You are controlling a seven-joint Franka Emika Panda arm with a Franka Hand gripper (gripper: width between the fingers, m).
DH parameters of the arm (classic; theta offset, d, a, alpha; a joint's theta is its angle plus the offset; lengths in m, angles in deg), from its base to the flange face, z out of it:
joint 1: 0 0.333 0 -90
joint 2: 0 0 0 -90
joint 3: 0 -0.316 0.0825 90
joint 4: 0 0 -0.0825 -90
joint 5: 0 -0.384 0 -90
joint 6: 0 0 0.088 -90
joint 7: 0 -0.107 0 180
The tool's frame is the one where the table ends.
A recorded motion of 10 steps. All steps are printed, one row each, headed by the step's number.
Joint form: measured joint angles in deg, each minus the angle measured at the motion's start. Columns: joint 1, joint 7, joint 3, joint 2, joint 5, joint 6, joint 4.
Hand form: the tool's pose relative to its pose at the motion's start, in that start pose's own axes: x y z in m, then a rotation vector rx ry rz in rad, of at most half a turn. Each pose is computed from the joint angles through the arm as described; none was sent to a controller.
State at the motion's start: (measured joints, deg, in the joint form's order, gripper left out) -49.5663 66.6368 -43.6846 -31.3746 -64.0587 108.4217 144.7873
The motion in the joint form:
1: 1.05 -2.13 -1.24 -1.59 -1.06 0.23 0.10
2: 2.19 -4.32 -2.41 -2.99 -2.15 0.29 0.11
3: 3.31 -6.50 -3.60 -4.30 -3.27 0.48 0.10
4: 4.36 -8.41 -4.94 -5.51 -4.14 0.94 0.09
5: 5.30 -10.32 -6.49 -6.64 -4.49 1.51 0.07
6: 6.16 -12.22 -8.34 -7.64 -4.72 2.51 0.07
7: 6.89 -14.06 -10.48 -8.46 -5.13 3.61 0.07
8: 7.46 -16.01 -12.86 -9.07 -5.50 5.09 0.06
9: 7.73 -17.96 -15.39 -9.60 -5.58 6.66 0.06
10: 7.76 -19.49 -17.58 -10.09 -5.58 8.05 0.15
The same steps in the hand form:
1: 0.0058 -0.0151 0.0076 -0.0080 -0.0066 0.0052
2: 0.0113 -0.0305 0.0158 -0.0103 -0.0132 0.0114
3: 0.0161 -0.0457 0.0242 -0.0133 -0.0184 0.0184
4: 0.0200 -0.0601 0.0333 -0.0211 -0.0266 0.0199
5: 0.0225 -0.0738 0.0433 -0.0346 -0.0432 0.0188
6: 0.0241 -0.0869 0.0549 -0.0542 -0.0610 0.0168
7: 0.0248 -0.0995 0.0682 -0.0722 -0.0786 0.0155
8: 0.0248 -0.1107 0.0824 -0.0943 -0.0948 0.0173
9: 0.0235 -0.1198 0.0965 -0.1215 -0.1130 0.0204
10: 0.0214 -0.1257 0.1081 -0.1481 -0.1275 0.0233

